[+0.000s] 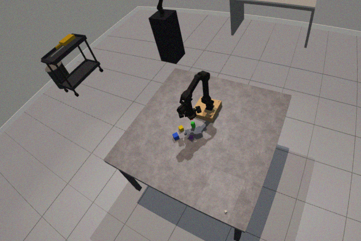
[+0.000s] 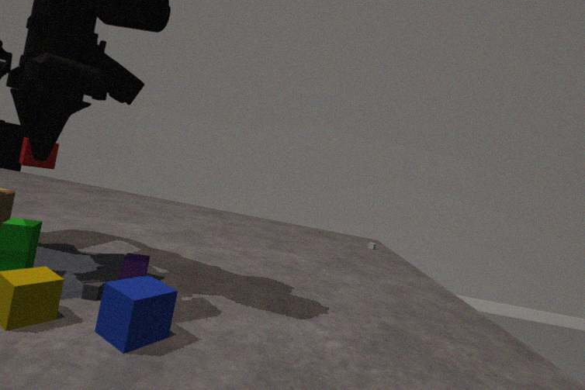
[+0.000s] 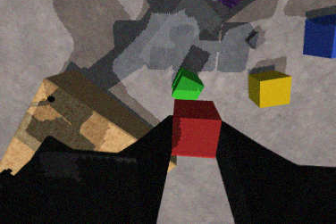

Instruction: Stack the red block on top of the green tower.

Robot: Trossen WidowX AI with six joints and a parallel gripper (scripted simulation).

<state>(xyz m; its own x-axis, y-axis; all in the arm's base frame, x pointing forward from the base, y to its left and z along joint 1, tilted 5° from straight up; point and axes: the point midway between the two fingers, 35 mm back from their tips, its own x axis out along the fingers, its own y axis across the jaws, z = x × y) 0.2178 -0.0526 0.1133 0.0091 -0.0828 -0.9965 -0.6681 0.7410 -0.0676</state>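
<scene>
Right now the small dark piece is 100 mm ahead of my gripper tip, 20 mm to the right of it and 120 mm below it. Round my gripper tip: small purple block: 110 mm ahead, 40 mm to the left, 110 mm below; then red block: 10 mm above; then yellow block: 70 mm ahead, 80 mm to the right, 110 mm below.
</scene>
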